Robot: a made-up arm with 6 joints.
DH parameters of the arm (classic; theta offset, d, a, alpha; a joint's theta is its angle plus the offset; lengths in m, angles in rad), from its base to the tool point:
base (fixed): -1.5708 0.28 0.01 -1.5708
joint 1: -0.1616 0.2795 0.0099 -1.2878
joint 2: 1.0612 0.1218 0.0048 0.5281
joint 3: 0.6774 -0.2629 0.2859 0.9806
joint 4: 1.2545 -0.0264 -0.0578 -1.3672
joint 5: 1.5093 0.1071 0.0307 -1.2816
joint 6: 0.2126 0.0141 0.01 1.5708
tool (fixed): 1.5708 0.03 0 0
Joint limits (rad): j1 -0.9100..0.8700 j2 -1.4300..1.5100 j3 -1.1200..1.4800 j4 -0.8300..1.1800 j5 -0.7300..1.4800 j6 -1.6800..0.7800
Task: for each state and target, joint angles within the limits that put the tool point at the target. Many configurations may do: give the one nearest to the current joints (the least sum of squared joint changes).
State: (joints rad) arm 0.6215 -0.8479 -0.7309 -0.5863 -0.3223 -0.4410
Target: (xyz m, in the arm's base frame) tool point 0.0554 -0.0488 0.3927
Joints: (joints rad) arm 0.1455 -0.4099 -0.9704 0.2277 -0.1158 -0.4117
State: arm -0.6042 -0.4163 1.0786 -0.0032 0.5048 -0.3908
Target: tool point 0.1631 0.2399 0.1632
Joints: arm -0.5491 0.0764 1.2859 0.2867 0.4991 -0.3196
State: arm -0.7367 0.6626 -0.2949 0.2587 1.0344 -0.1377
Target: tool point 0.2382 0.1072 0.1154
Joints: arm -0.9100 0.8535 -0.2415 -0.5644 1.2094 -0.2507
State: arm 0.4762 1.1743 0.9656 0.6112 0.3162 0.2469
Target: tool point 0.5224 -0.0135 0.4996
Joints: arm 0.6571 1.5100 1.3496 0.4235 0.1018 0.3145
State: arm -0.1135 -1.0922 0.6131 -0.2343 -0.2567 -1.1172
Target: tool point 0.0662 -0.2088 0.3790
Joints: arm -0.0802 -1.4300 0.2218 0.3572 -0.2141 -1.2617
